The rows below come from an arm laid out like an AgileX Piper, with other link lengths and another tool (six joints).
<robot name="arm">
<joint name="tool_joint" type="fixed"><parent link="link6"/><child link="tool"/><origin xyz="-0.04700 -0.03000 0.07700" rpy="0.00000 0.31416 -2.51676"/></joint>
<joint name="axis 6" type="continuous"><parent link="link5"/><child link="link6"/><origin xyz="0.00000 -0.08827 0.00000" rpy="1.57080 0.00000 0.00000"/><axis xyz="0 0 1"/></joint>
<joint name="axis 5" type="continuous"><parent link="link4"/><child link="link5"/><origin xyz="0.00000 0.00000 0.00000" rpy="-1.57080 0.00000 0.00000"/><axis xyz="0 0 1"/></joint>
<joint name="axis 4" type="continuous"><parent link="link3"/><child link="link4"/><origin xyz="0.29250 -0.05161 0.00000" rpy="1.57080 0.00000 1.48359"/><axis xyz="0 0 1"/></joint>
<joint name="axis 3" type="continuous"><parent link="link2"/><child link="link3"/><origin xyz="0.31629 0.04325 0.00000" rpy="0.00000 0.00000 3.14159"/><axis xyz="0 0 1"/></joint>
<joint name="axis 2" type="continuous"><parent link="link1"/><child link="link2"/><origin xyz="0.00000 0.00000 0.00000" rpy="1.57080 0.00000 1.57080"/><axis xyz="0 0 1"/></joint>
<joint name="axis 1" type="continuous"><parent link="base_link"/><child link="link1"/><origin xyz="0.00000 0.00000 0.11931" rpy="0.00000 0.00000 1.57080"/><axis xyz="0 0 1"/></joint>
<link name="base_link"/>
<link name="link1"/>
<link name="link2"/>
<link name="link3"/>
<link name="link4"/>
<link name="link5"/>
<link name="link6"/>
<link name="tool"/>
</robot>
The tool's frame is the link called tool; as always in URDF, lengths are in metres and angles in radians. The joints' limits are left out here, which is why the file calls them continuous.
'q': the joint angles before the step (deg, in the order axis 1, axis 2, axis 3, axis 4, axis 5, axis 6). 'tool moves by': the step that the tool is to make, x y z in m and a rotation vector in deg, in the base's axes. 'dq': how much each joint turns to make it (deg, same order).
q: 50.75, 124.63, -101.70, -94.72, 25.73, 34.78
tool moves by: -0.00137, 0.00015, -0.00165, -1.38, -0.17, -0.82
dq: 0.40, -0.03, 0.00, 1.63, 1.39, -2.47
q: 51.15, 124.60, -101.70, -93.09, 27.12, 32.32
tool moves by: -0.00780, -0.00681, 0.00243, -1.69, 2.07, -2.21
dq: 0.94, -2.06, 1.47, 7.32, 2.87, -6.62
